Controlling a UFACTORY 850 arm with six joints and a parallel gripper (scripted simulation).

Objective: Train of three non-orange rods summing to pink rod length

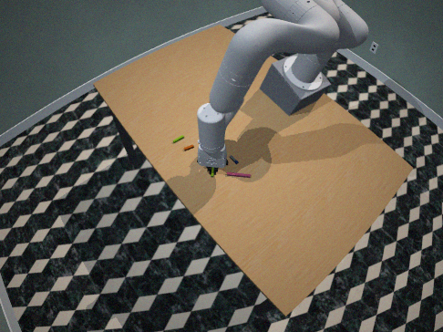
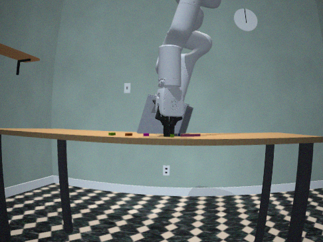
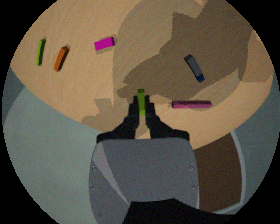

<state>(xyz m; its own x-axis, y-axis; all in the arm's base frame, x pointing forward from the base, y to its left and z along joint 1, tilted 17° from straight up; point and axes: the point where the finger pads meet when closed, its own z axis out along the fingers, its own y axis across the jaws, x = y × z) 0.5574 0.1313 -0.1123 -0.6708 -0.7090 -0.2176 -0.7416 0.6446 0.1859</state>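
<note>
My gripper is now 100 mm past the grey rod and 20 mm above it. Also, from my hand: magenta rod: 90 mm to the right, 40 mm behind, 20 mm below; then pink rod: 70 mm to the left, 70 mm behind, 20 mm below; then blue rod: 100 mm behind, 20 mm to the left, 20 mm below.
</note>
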